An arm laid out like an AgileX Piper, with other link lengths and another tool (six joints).
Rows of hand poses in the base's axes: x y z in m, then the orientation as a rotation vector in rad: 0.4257, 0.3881, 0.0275, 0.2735, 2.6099, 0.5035; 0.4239, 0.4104, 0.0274, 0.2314, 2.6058, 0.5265; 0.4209, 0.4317, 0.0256, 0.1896, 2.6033, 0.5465; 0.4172, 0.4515, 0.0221, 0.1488, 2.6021, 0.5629; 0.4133, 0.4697, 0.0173, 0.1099, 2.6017, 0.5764; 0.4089, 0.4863, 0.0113, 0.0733, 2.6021, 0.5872; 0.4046, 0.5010, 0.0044, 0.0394, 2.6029, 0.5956; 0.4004, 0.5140, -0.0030, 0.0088, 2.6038, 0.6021; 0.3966, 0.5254, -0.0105, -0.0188, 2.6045, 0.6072; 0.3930, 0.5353, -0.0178, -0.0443, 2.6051, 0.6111
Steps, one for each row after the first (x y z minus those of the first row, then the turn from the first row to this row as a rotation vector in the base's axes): -0.0018, 0.0223, -0.0001, 0.0090, -0.0109, 0.0322; -0.0048, 0.0436, -0.0019, 0.0160, -0.0197, 0.0641; -0.0085, 0.0634, -0.0054, 0.0206, -0.0269, 0.0950; -0.0124, 0.0816, -0.0102, 0.0234, -0.0326, 0.1243; -0.0168, 0.0982, -0.0162, 0.0248, -0.0370, 0.1518; -0.0211, 0.1129, -0.0231, 0.0249, -0.0405, 0.1770; -0.0253, 0.1259, -0.0305, 0.0243, -0.0432, 0.1997; -0.0291, 0.1373, -0.0380, 0.0232, -0.0456, 0.2200; -0.0327, 0.1472, -0.0453, 0.0216, -0.0477, 0.2386
